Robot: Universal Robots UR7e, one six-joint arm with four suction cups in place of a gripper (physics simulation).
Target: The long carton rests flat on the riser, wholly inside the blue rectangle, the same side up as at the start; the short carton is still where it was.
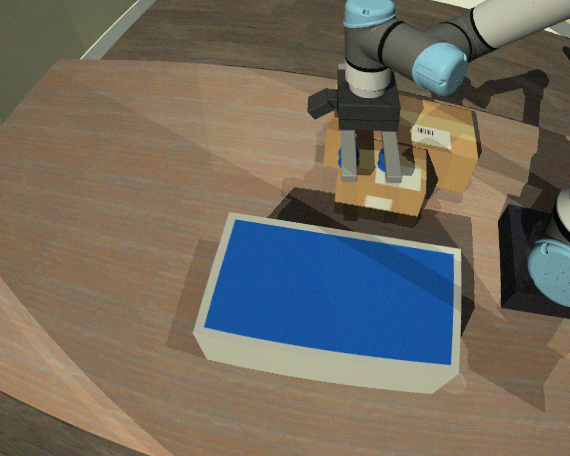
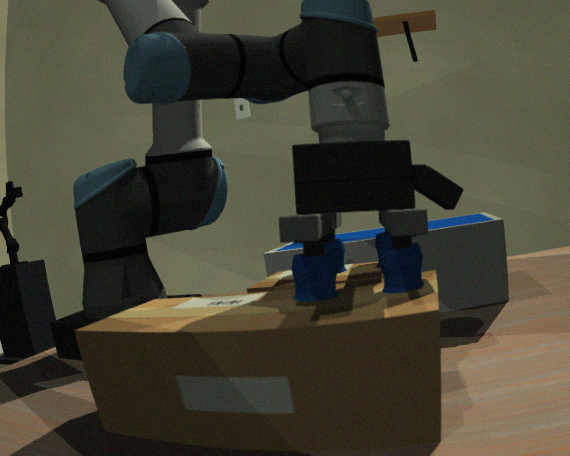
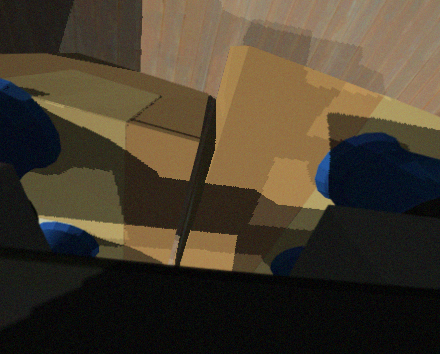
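Pixels of known places: hand at its tool point: (image 1: 365, 136) (image 2: 361, 281) (image 3: 193, 210); arm's base at its link origin: (image 2: 125, 307).
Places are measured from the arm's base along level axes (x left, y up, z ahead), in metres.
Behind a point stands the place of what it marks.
Two brown cartons lie side by side on the table behind the riser. The long carton (image 1: 441, 115) @[x -0.306, y 0.040, z 0.208 m] (image 2: 351, 362) @[x -0.370, y 0.012, z 0.367 m] (image 3: 268, 116) @[x -0.243, y 0.040, z 0.428 m] has a barcode label on top. The short carton (image 1: 351, 194) @[x -0.112, y 0.000, z 0.401 m] (image 2: 270, 281) @[x -0.162, y 0.043, z 0.280 m] (image 3: 89, 95) @[x -0.170, y 0.024, z 0.422 m] lies against it, on the riser's side. My suction gripper (image 1: 369, 158) (image 2: 357, 271) @[x -0.219, y 0.039, z 0.375 m] stands straight down across the seam between them. Its blue cups rest on both tops, and one cup (image 3: 362, 172) shows on the long carton. Both cartons sit on the table. The white riser (image 1: 328, 362) @[x 0.202, y 0.042, z 0.439 m] (image 2: 473, 267) @[x -0.012, y -0.005, z 0.539 m] carries the blue rectangle (image 1: 328, 289) @[x 0.101, y 0.057, z 0.444 m] (image 2: 455, 222) @[x 0.057, y 0.057, z 0.531 m], which is bare.
A dark block (image 1: 507, 258) @[x -0.012, y -0.027, z 0.101 m] stands at the right edge of the table, beside the riser. The arm's links reach in from the far right above the cartons. The table's curved edge runs along the lower left.
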